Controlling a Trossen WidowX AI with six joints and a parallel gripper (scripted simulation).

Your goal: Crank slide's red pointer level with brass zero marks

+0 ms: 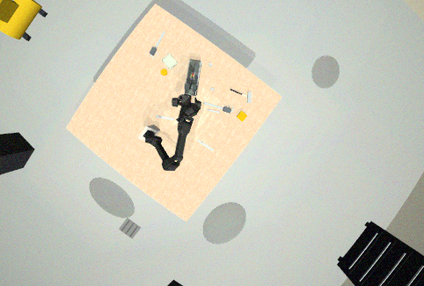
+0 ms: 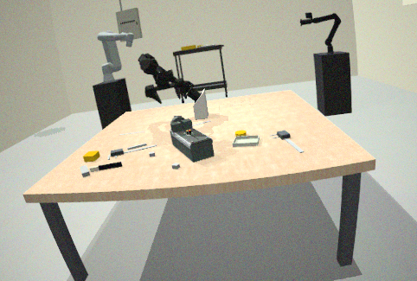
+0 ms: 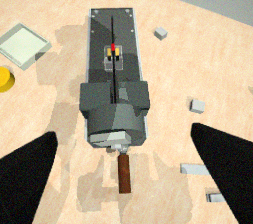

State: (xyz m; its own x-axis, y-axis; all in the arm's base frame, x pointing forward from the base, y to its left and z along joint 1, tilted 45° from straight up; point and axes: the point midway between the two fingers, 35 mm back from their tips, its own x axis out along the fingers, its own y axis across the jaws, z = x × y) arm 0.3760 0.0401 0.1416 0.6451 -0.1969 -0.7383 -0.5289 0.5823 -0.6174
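Now: gripper tip 12 cm above the crank and 1 cm past it. From my gripper tip the other things lie so: red pointer (14 cm ahead, 11 cm below, 9 cm to the left); brown crank handle (13 cm below, 2 cm behind, 1 cm to the right); yellow disc (30 cm to the left, 19 cm below, 2 cm ahead).
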